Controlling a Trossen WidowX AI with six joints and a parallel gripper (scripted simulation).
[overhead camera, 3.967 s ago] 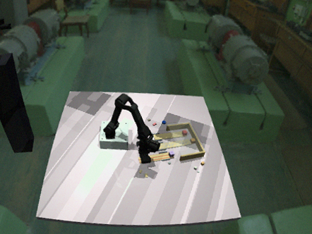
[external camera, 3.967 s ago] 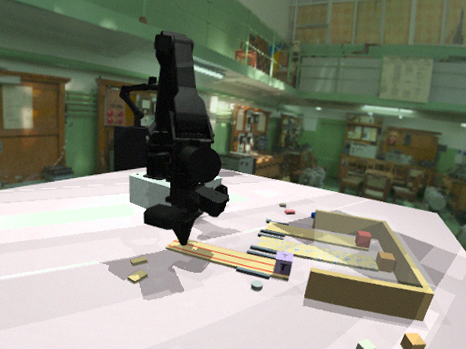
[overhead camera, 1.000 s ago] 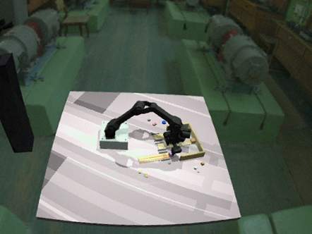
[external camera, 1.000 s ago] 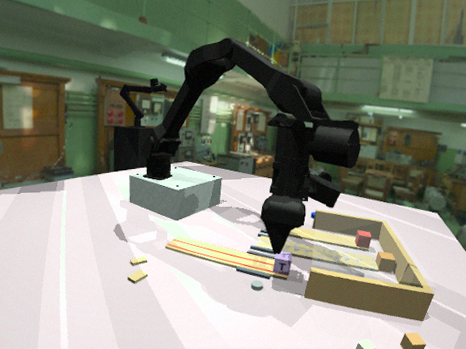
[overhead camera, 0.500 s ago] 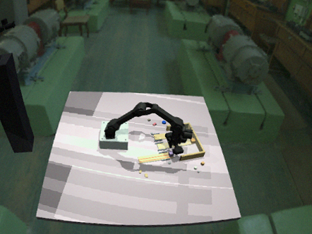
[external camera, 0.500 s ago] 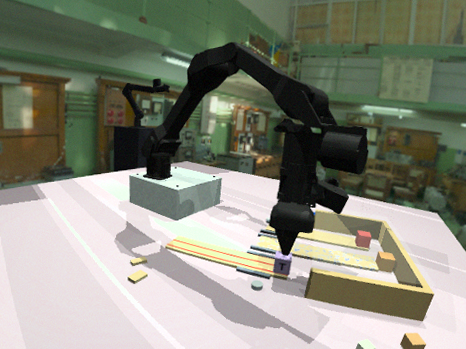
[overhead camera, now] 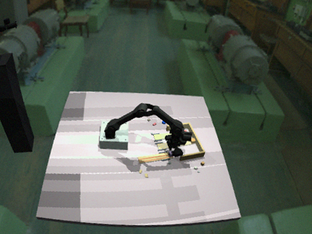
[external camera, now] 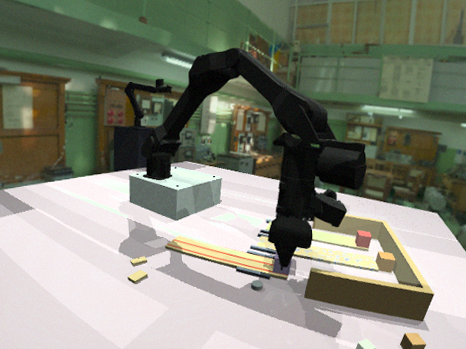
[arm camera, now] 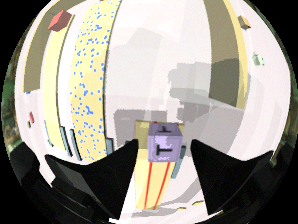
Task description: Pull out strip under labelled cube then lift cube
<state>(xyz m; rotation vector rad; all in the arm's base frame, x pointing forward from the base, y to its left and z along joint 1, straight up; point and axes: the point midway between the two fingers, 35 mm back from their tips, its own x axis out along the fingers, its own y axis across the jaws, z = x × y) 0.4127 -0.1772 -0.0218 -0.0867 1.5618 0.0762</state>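
Now: gripper tip 10 mm above the cube. From my gripper tip the other things lie so: red-lined strip: 110 mm behind, 30 mm below; small disc: 30 mm behind, 60 mm to the right, 30 mm below.
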